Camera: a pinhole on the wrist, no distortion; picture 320 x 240 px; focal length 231.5 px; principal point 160.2 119.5 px. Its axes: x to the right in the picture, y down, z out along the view. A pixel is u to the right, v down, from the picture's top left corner.
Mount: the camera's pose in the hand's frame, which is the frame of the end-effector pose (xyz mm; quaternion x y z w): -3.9 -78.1 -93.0 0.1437 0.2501 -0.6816 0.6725
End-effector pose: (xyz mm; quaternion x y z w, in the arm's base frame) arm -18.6 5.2 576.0 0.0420 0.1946 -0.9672 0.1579
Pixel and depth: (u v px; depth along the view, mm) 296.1 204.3 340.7
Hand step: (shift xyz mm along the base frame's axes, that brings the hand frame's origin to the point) -286.3 300.9 193.0
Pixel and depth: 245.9 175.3 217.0
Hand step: -154.5 191.7 118.4
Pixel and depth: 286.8 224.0 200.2
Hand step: -190.4 208.3 86.6
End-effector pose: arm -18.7 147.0 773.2 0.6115 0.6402 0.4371 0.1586
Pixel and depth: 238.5 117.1 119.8
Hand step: -126.3 26.4 -121.5
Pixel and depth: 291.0 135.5 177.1
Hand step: -171.4 58.7 -184.2
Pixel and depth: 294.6 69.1 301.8
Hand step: -188.2 44.9 -347.9
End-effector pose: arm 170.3 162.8 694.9 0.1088 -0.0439 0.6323 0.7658
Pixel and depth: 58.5 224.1 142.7
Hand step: 117.1 51.2 54.4
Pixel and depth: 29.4 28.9 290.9
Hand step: 100.6 -137.6 222.3
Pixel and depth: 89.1 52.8 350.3
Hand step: 182.9 -138.2 234.0
